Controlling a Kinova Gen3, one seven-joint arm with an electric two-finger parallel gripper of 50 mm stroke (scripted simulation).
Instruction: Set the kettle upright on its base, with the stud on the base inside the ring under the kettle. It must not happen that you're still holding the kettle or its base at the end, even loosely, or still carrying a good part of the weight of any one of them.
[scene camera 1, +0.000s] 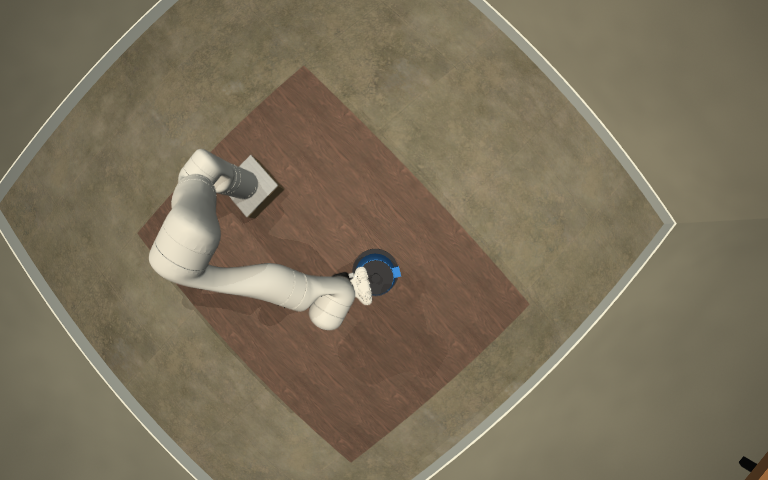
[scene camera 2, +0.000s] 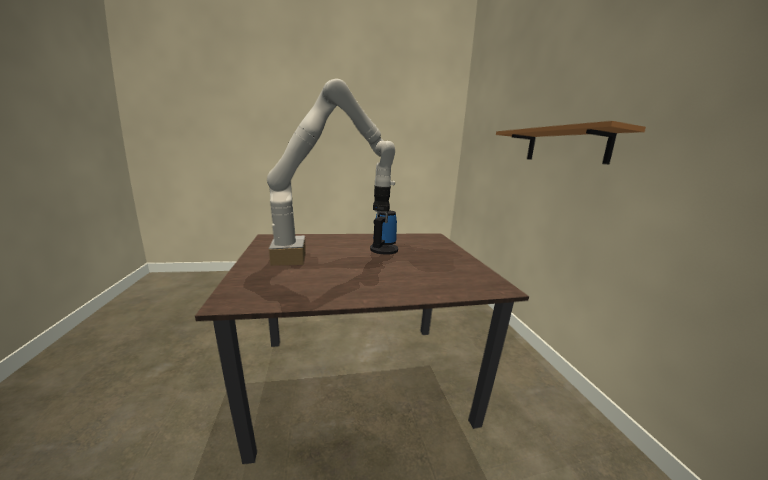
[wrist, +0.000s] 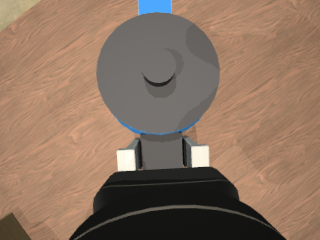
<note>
In view: the gripper (wrist: 161, 147) and a blue kettle (scene camera 1: 380, 269).
The blue kettle also shows in scene camera 2 (scene camera 2: 384, 233).
</note>
